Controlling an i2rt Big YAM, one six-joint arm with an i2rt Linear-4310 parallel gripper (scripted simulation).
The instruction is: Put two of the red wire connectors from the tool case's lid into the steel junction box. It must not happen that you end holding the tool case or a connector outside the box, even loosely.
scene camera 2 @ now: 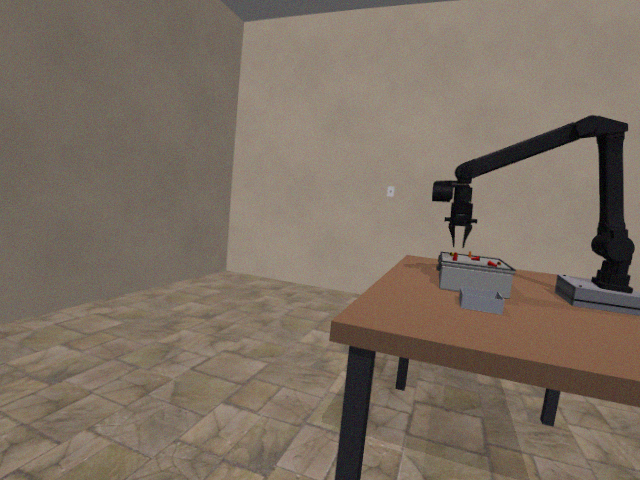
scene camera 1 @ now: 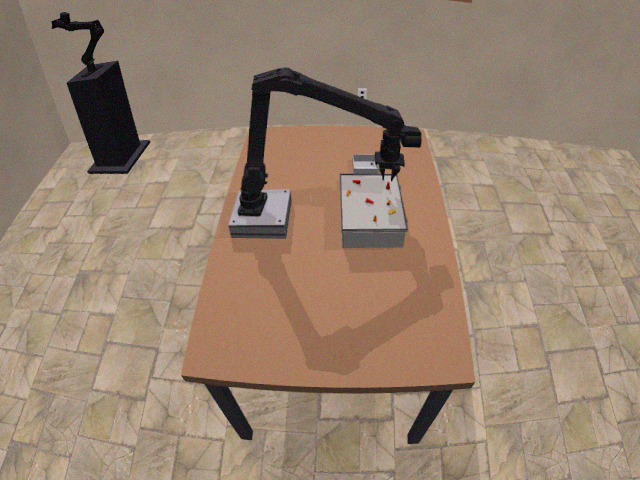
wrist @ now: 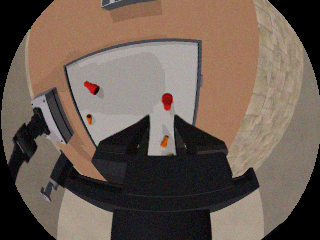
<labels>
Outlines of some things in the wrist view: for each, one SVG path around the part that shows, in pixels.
My gripper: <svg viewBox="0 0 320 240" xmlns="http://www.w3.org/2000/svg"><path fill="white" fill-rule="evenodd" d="M70 167L63 186L90 204L113 213L111 240L212 240L210 213L236 203L260 187L252 167L243 175L232 178L233 174L226 157L228 149L225 142L187 123L178 115L174 115L176 155L148 155L150 115L146 115L137 123L99 142L91 162L106 181L81 175L74 167Z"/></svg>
A grey tool case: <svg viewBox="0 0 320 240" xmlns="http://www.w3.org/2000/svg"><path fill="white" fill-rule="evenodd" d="M202 40L163 38L128 42L89 53L64 65L64 73L73 104L94 147L97 148L101 140L135 124L149 114L150 142L148 155L167 156L171 153L176 155L173 125L174 114L177 114L193 126L196 124L200 87L203 84L203 75L201 74ZM169 136L167 146L161 147L160 144L165 136ZM88 114L92 115L91 125L89 125L88 120L86 118ZM165 93L169 93L173 97L171 109L168 111L164 109L162 103L162 96ZM86 81L100 87L96 95L90 93L84 86Z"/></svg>
</labels>
